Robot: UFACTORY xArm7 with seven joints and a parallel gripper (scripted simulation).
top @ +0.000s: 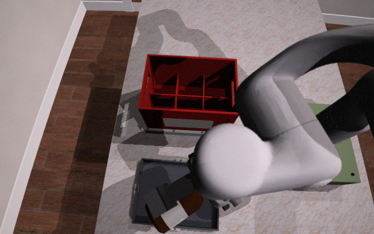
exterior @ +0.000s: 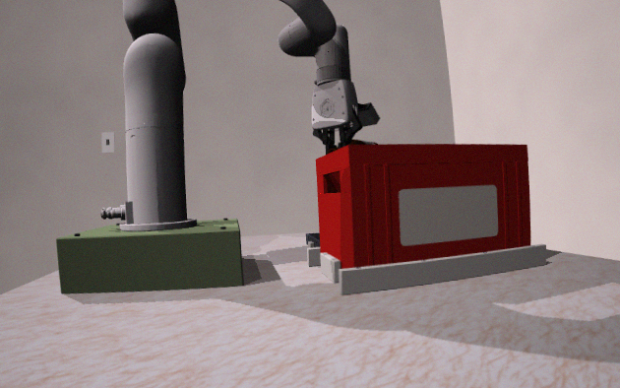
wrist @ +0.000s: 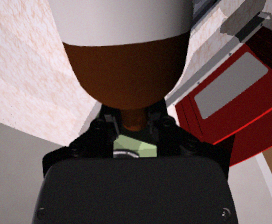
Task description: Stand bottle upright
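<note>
My hand is 50 mm short of the brown bottle and 20 mm to the right of it. Also, from my hand: red crate (280 mm to the right, 120 mm below, 10 mm behind); dark grey tray (190 mm below, 70 mm ahead).
</note>
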